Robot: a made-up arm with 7 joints. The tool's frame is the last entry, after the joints. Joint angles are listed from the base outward. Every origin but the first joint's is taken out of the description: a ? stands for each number. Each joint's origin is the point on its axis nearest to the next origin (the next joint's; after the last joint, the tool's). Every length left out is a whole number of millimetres.
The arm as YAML. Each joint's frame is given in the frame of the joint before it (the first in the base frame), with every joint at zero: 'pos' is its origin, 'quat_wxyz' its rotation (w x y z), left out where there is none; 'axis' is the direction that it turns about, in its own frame. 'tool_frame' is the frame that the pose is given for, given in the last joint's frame.
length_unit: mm
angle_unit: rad
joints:
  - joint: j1
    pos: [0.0, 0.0, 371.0]
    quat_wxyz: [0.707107, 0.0, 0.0, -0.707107]
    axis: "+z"
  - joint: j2
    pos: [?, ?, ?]
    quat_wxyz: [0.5, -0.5, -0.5, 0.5]
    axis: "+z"
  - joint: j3
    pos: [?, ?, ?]
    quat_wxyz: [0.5, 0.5, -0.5, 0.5]
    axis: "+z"
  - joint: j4
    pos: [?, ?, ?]
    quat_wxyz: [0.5, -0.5, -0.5, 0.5]
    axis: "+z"
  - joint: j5
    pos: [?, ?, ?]
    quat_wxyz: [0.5, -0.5, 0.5, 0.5]
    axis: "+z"
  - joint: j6
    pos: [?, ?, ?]
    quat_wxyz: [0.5, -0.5, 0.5, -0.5]
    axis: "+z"
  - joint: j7
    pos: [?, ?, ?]
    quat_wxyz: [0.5, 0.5, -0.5, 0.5]
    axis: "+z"
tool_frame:
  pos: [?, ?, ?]
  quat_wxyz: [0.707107, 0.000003, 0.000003, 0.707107]
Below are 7 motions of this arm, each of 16 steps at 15 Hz.
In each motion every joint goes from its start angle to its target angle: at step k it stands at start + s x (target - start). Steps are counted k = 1, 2, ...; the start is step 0. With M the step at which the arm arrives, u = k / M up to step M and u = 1 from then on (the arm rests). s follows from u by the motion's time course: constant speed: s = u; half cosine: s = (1 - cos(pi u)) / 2; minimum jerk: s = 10 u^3 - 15 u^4 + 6 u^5.
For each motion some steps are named. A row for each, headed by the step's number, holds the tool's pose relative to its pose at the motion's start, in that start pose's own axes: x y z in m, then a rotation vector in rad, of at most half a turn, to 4 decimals.
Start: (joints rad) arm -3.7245 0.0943 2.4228 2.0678 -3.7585 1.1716 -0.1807
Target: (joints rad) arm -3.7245 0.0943 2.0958 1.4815 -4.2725 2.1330 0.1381
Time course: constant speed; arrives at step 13
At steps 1, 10, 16:
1: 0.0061 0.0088 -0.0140 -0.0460 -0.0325 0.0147
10: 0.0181 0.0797 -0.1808 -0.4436 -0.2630 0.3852
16: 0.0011 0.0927 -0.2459 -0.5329 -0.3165 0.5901

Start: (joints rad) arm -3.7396 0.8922 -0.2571 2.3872 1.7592 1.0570 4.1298
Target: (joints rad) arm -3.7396 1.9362 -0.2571 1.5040 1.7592 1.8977 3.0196
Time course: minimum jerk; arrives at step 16
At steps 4, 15, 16:
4: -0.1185 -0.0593 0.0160 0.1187 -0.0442 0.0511
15: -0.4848 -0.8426 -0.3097 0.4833 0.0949 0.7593
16: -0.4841 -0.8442 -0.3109 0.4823 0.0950 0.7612

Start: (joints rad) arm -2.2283 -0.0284 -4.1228 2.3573 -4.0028 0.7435 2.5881
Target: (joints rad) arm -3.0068 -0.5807 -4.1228 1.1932 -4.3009 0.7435 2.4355
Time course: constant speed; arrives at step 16
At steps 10, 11, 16:
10: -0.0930 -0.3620 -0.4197 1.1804 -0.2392 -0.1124
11: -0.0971 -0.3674 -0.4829 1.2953 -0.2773 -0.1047
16: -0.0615 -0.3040 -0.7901 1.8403 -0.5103 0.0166

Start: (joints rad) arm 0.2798 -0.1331 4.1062 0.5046 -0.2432 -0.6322 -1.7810
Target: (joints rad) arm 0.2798 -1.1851 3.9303 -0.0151 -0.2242 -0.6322 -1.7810
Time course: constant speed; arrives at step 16
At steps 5, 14, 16:
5: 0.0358 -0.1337 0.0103 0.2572 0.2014 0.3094
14: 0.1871 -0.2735 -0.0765 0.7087 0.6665 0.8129
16: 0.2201 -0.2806 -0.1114 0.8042 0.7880 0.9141

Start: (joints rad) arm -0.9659 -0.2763 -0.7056 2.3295 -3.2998 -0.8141 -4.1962
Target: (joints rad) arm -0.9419 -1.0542 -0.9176 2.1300 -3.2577 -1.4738 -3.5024
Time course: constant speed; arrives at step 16
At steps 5, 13, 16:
5: -0.1099 0.0443 -0.0976 0.0782 -0.0884 0.4109
13: -0.2932 0.0430 -0.2449 0.2623 -0.1869 1.0847
16: -0.3602 0.0216 -0.2937 0.3604 -0.2139 1.3304

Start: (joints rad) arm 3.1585 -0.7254 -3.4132 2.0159 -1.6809 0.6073 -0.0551
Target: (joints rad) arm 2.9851 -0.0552 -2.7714 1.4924 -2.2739 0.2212 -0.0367
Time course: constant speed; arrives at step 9
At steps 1, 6, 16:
1: -0.0039 0.0185 -0.0253 -0.0275 0.0792 -0.0022
6: -0.0215 0.1049 -0.2095 -0.2909 0.4817 -0.1101
16: -0.0354 0.1234 -0.3514 -0.5234 0.6877 -0.2865

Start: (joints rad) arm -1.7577 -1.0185 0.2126 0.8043 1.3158 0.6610 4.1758
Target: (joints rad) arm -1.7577 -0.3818 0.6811 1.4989 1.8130 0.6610 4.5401
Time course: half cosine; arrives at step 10
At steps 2, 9, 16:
2: 0.0190 0.0068 0.0225 0.0195 0.0463 0.0466
9: 0.1855 0.0233 0.2029 0.3403 0.5719 0.6996
16: 0.1895 0.0239 0.2062 0.3519 0.5879 0.7236

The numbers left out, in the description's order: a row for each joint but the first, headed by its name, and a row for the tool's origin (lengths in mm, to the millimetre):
j2: 0.0 0.0 0.0
j3: 0.0 -336.0 0.0
j4: 0.0 -44.0 0.0
j5: -84.0 373.0 0.0
j6: 0.0 0.0 0.0
j7: -88.0 -112.0 0.0
tool: 0.0 0.0 0.0

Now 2 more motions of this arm.
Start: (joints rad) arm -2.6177 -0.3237 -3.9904 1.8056 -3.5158 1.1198 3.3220
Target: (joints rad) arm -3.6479 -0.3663 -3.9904 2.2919 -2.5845 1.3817 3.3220
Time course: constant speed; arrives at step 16
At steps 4, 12, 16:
4: 0.0213 0.1567 -0.0304 -0.2764 0.1030 -0.1470
12: 0.1660 0.4008 -0.1337 -0.6658 0.4272 -0.5171
16: 0.2725 0.4714 -0.1901 -0.7648 0.6297 -0.7164

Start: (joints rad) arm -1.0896 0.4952 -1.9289 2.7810 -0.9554 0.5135 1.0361
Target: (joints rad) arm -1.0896 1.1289 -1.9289 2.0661 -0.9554 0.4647 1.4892
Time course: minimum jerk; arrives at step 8
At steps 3, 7, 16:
3: -0.0731 -0.1182 -0.0482 0.1104 -0.0954 -0.0335
7: -0.3141 -0.2903 -0.2285 0.2473 -0.3146 -0.1991
16: -0.3199 -0.2916 -0.2328 0.2479 -0.3184 -0.2039

